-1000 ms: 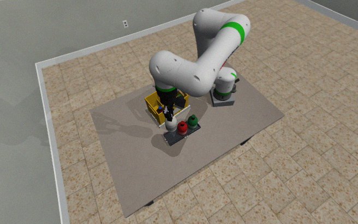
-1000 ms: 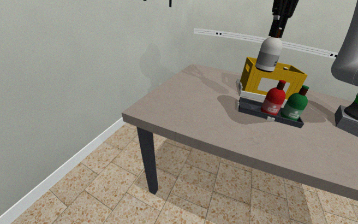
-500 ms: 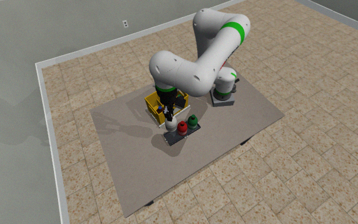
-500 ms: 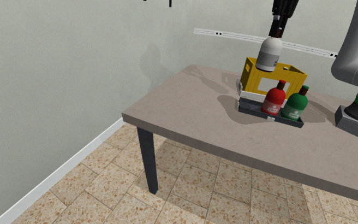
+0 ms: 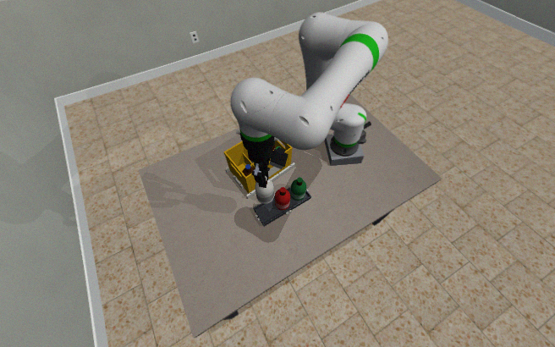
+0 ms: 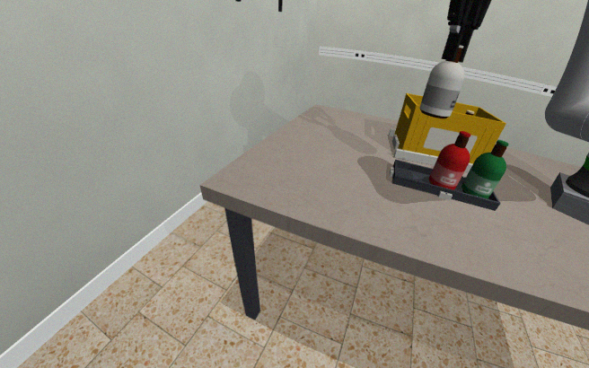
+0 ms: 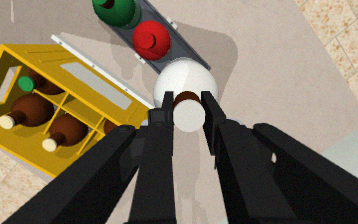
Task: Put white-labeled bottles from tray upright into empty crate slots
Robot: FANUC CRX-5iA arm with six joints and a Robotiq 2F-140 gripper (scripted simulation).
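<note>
Now: the white bottle 80 mm below my hand. Also, from my hand: green bottle: 180 mm behind, 260 mm below; dark tray: 90 mm behind, 330 mm below; red bottle: 90 mm behind, 260 mm below.
</note>
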